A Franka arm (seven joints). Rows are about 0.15 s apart.
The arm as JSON. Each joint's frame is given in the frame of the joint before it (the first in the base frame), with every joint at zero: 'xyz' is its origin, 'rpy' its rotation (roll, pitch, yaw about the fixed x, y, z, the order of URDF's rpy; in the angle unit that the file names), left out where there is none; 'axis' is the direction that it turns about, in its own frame. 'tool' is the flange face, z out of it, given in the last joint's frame.
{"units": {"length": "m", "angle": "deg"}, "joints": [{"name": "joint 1", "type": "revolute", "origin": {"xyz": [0.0, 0.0, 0.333]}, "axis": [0.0, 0.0, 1.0]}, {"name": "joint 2", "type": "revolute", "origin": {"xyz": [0.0, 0.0, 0.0], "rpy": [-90.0, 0.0, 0.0]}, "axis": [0.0, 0.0, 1.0]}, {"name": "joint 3", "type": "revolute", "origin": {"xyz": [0.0, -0.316, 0.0], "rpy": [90.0, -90.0, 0.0]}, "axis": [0.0, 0.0, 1.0]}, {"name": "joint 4", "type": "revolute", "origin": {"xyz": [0.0, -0.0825, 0.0], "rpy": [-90.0, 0.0, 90.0]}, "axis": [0.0, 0.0, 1.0]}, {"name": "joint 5", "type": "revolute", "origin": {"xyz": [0.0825, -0.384, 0.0], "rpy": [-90.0, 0.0, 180.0]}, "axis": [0.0, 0.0, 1.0]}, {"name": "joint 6", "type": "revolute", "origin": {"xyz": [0.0, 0.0, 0.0], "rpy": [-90.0, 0.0, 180.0]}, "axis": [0.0, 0.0, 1.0]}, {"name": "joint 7", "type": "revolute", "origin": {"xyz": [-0.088, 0.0, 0.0], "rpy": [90.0, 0.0, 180.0]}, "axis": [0.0, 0.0, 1.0]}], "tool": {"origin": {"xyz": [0.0, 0.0, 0.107]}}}
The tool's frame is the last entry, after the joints.
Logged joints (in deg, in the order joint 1, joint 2, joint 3, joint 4, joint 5, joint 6, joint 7), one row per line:
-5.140 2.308 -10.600 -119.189 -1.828 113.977 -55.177
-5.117 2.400 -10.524 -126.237 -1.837 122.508 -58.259
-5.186 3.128 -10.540 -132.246 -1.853 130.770 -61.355
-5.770 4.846 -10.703 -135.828 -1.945 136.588 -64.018
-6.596 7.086 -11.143 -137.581 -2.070 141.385 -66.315
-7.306 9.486 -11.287 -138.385 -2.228 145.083 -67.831
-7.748 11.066 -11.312 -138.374 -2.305 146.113 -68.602
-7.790 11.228 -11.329 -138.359 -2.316 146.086 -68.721
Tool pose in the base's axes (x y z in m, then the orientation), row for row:
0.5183 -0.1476 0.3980 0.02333 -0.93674 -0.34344 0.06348
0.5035 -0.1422 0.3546 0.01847 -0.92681 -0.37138 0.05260
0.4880 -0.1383 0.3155 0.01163 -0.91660 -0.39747 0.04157
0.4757 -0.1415 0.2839 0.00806 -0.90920 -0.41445 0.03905
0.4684 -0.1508 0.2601 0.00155 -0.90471 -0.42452 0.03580
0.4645 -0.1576 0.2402 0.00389 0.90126 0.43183 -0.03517
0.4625 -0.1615 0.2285 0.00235 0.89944 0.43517 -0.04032
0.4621 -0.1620 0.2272 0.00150 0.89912 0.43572 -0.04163
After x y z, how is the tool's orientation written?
As a quaternion, w x y z.
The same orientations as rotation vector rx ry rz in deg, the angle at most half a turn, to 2 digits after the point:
-166.15 -60.92 11.26
-164.89 -66.07 9.36
-163.78 -71.02 7.43
-162.82 -74.22 6.99
-162.69 -76.34 6.44
161.83 77.54 -6.31
161.66 78.21 -7.25
161.69 78.35 -7.49

